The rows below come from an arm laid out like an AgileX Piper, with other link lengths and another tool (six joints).
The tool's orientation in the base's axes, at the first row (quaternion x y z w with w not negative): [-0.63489, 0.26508, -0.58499, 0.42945]
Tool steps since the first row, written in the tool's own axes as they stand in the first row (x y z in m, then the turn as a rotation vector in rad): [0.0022, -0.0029, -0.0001, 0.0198, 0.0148, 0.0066]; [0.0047, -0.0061, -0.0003, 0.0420, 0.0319, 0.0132]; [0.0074, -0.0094, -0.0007, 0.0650, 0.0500, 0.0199]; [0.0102, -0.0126, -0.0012, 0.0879, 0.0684, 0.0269]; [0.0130, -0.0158, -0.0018, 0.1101, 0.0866, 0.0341]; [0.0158, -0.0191, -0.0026, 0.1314, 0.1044, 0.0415]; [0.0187, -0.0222, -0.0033, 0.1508, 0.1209, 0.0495]
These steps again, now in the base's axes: [-0.0002, -0.0004, 0.0036, 0.0123, -0.0223, -0.0021]; [-0.0005, -0.0010, 0.0076, 0.0255, -0.0478, -0.0049]; [-0.0009, -0.0018, 0.0118, 0.0390, -0.0744, -0.0082]; [-0.0015, -0.0027, 0.0160, 0.0528, -0.1010, -0.0118]; [-0.0021, -0.0036, 0.0201, 0.0667, -0.1268, -0.0155]; [-0.0029, -0.0045, 0.0243, 0.0806, -0.1517, -0.0194]; [-0.0036, -0.0056, 0.0284, 0.0945, -0.1742, -0.0231]
